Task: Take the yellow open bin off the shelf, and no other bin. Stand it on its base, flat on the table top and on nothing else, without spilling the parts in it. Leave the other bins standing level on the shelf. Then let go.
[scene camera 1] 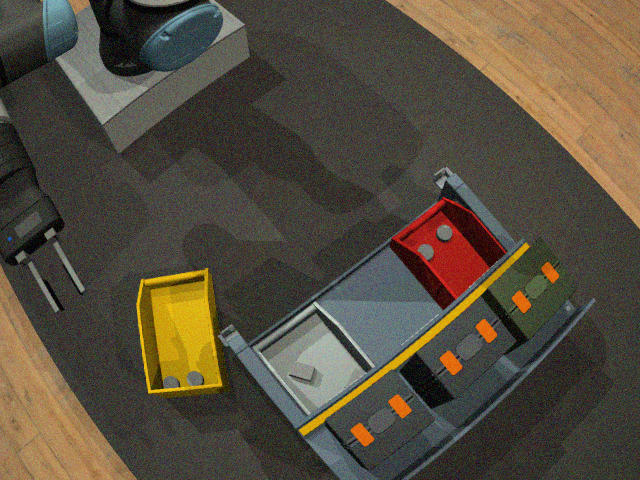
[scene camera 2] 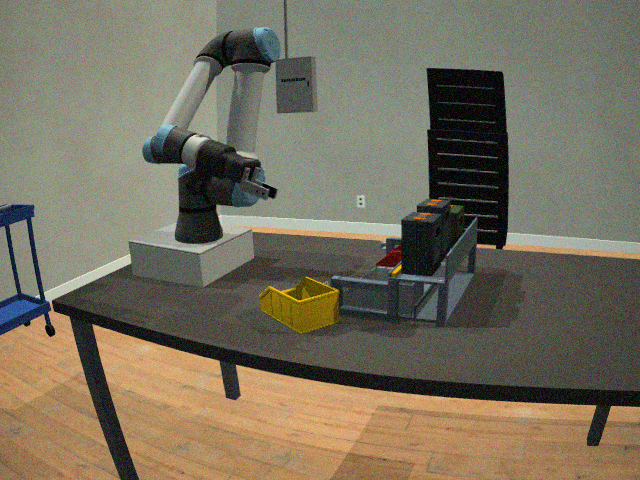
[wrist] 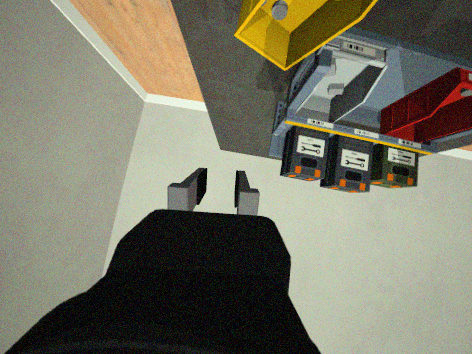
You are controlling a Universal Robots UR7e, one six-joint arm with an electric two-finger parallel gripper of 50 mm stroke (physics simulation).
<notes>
I see my gripper, a yellow open bin, a red bin, a grey bin and a yellow-edged rail.
My gripper also shows in the wrist view.
</notes>
